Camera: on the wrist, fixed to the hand. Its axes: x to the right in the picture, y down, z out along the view.
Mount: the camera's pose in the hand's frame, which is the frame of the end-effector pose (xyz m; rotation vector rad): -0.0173 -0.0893 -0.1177 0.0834 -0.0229 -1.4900
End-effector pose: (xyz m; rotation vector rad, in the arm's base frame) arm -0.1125 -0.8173 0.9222 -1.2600 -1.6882 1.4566
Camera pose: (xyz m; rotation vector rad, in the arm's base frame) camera -0.0280 -0.7803 1.0389 0.2292 -1.7815 0.5469
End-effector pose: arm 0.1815 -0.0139 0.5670 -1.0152 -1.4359 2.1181
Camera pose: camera 0.2735 0.0850 0.6293 0.2179 -1.3439 1.0098
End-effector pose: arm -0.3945 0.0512 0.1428 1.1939 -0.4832 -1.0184
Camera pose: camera -0.3464 0.1263 0.0237 1.5845 0.5062 -2.2514
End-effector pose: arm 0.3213 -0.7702 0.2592 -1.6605 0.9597 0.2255
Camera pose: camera 0.3327 -0.8644 0.3738 -1.8596 -0.4362 -0.7770
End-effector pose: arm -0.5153 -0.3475 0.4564 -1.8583 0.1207 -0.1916
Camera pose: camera -0.5563 -0.4289 0.5739 -1.5116 -1.2913 -1.1482
